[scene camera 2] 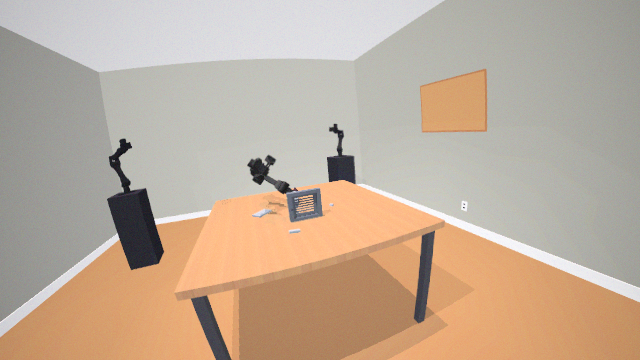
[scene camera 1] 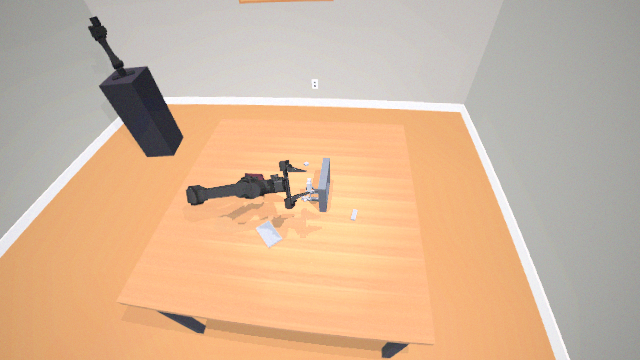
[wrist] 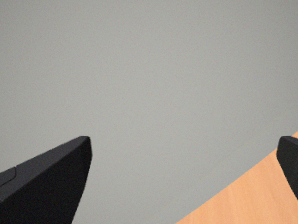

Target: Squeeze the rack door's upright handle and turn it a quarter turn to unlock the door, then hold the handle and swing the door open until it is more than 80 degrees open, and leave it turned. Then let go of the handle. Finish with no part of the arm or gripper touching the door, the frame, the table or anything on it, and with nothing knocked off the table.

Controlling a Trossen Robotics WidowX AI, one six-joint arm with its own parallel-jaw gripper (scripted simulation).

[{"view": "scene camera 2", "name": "rack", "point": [294, 216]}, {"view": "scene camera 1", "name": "my gripper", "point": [308, 181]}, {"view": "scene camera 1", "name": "rack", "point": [324, 182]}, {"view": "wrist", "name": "my gripper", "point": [186, 146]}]
